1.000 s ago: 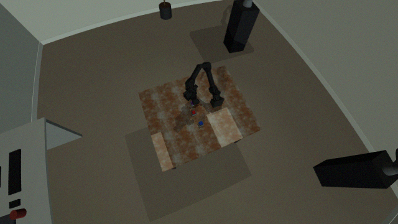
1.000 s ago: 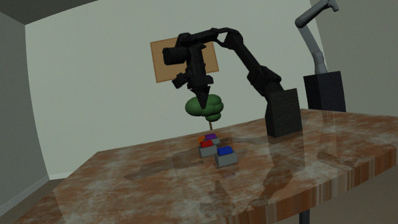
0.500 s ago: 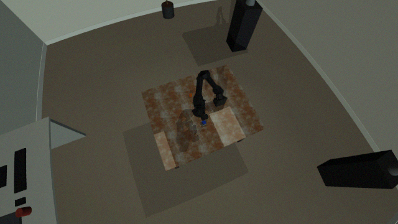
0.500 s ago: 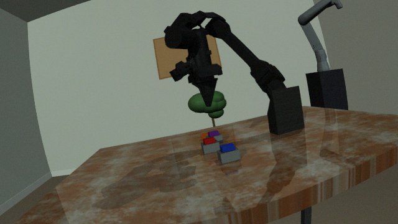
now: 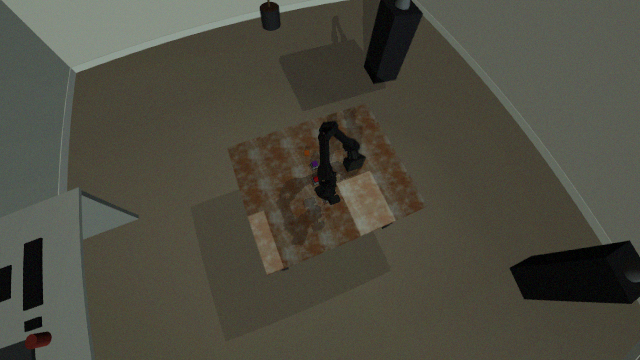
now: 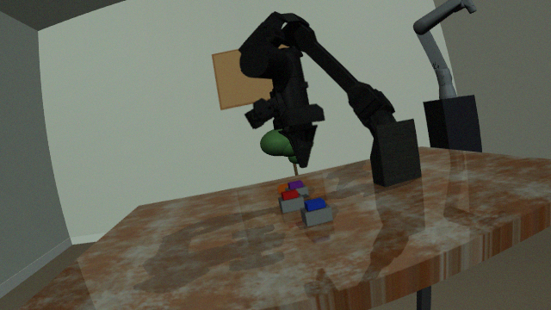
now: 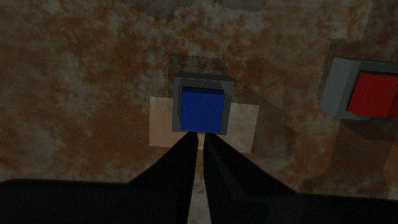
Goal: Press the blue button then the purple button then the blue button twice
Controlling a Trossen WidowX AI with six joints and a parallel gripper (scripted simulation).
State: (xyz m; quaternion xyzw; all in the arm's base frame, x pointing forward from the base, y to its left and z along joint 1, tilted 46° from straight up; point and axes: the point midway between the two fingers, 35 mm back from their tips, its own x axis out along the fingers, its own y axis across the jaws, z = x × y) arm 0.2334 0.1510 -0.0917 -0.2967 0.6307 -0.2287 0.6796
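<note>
Right now the blue button is 10 mm behind my gripper tip and 70 mm below it. Also, from my gripper tip: red button: 30 mm ahead, 140 mm to the right, 70 mm below; purple button: 250 mm to the right, 70 mm below.
</note>
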